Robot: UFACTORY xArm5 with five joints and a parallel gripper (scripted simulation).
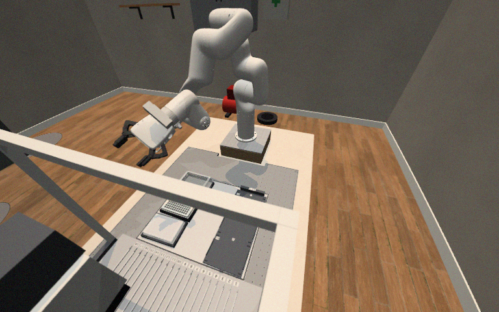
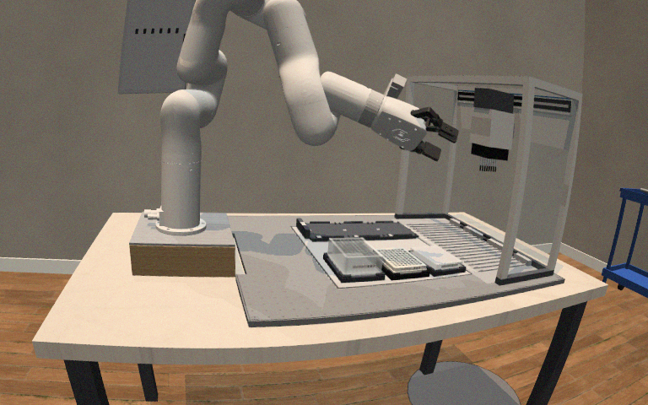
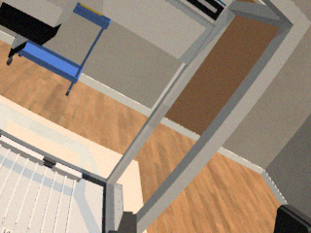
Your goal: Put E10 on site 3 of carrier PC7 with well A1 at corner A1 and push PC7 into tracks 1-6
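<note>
My hand is 280 mm above the 384-well plate E10, 80 mm to the right of it and 70 mm short of it. Also, from my hand: deep-well block E07: 280 mm below, 140 mm behind, 90 mm to the left; 96-well plate E01: 280 mm below, 80 mm to the left, 30 mm behind; plate nest S3: 290 mm below, 80 mm to the left, 70 mm ahead.
</note>
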